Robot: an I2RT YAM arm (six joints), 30 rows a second.
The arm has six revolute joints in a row. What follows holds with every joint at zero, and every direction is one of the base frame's. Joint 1 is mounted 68 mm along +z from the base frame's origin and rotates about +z. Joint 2 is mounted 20 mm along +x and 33.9 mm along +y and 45.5 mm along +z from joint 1 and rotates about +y. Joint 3 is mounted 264 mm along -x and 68.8 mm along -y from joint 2 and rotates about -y. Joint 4 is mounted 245 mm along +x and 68.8 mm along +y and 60 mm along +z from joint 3 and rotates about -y. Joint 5 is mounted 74 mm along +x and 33.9 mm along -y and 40.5 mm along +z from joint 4 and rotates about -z. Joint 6 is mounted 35.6 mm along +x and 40.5 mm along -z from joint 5 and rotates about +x. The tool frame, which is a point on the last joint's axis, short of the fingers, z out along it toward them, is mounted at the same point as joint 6; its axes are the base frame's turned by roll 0, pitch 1.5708 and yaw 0 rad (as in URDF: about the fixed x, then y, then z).
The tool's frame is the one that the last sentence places.
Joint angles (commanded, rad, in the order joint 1, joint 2, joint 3, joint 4, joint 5, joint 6), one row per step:
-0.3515, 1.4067, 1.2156, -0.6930, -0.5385, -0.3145
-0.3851, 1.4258, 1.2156, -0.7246, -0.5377, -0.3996
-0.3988, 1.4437, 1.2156, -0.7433, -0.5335, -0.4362
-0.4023, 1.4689, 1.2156, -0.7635, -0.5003, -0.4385
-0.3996, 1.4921, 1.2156, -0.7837, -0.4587, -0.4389
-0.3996, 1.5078, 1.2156, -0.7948, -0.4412, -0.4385
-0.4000, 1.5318, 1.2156, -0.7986, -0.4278, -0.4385
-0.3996, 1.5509, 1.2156, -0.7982, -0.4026, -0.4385
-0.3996, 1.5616, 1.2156, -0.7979, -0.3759, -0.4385
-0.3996, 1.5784, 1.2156, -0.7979, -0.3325, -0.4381
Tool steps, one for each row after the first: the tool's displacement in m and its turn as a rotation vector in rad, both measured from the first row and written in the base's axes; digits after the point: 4 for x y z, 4 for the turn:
-0.0021, -0.0099, -0.0073, -0.0399, 0.0230, 0.0236
-0.0019, -0.0145, -0.0135, -0.0529, 0.0478, 0.0334
0.0001, -0.0176, -0.0221, -0.0609, 0.1005, 0.0147
0.0020, -0.0189, -0.0304, -0.0759, 0.1550, -0.0026
0.0032, -0.0201, -0.0356, -0.0788, 0.1860, -0.0103
0.0062, -0.0219, -0.0428, -0.0786, 0.2165, -0.0156
0.0086, -0.0237, -0.0487, -0.0913, 0.2429, -0.0265
0.0099, -0.0252, -0.0521, -0.1084, 0.2622, -0.0390
0.0116, -0.0275, -0.0576, -0.1364, 0.2936, -0.0592

